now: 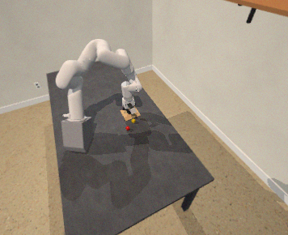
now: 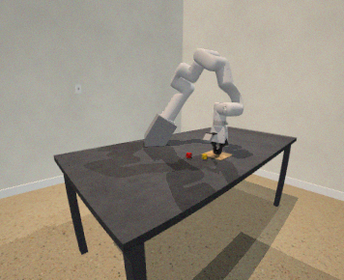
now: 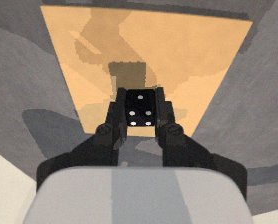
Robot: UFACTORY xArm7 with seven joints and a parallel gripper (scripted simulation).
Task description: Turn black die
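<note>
My hand is 1 cm above the black die. Also, from my hand: yellow die (1 cm ahead, 11 cm to the right, 2 cm below); then red die (5 cm behind, 18 cm to the right, 2 cm below); then mat (3 cm below).
</note>
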